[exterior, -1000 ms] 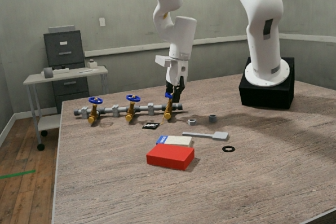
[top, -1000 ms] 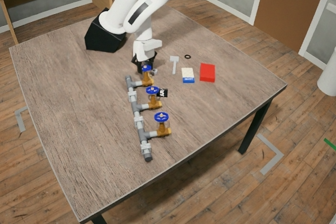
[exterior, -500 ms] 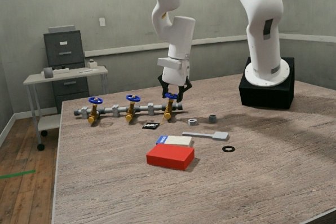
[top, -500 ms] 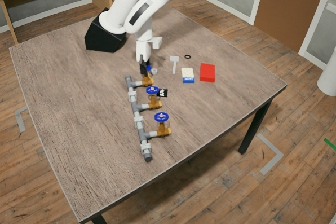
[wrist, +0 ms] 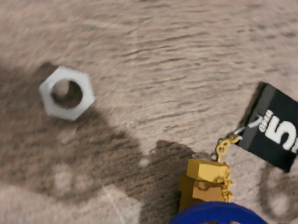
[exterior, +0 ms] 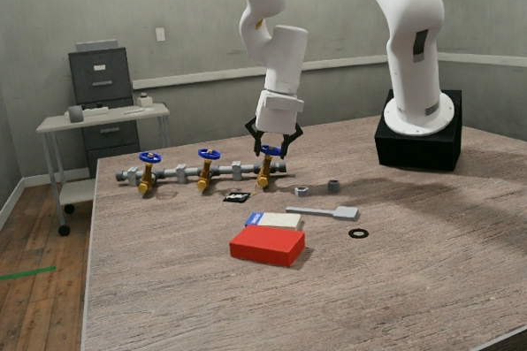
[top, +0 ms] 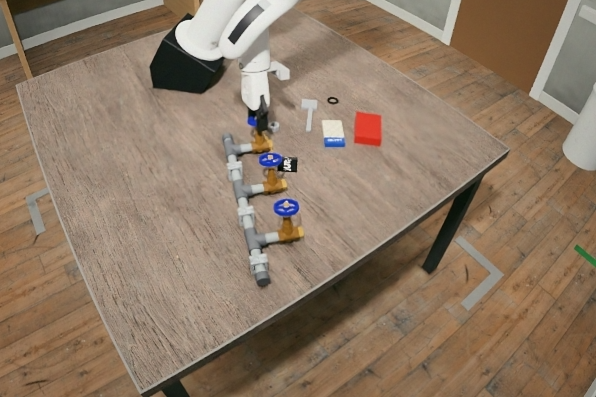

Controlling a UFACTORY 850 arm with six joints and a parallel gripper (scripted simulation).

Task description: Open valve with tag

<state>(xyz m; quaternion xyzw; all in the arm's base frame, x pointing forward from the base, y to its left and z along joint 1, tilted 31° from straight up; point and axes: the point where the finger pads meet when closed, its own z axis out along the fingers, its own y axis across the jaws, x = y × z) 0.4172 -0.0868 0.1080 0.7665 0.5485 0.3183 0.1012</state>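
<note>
My hand is 5 cm past the grey hex nut, 9 cm to the right of it and 9 cm above it. From my hand the other things lie so: grey cap 13 cm behind, 9 cm to the left, 10 cm below; then grey t-shaped tool 5 cm behind, 23 cm to the left, 10 cm below; then black tag 10 cm ahead, 4 cm to the left, 10 cm below.
</note>
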